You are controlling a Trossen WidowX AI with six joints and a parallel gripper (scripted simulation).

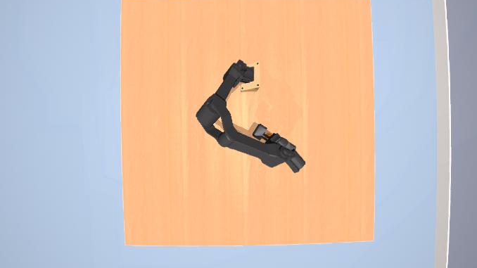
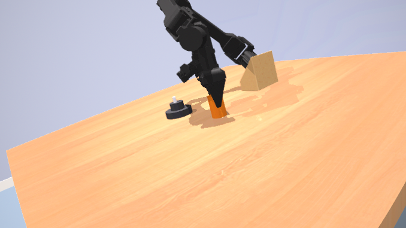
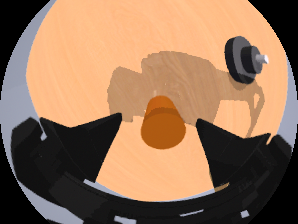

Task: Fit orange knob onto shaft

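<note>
Right now the orange knob is 10 mm above my gripper tip. Also, from my gripper tip: round pedestal 20 mm ahead, 180 mm to the right.
</note>
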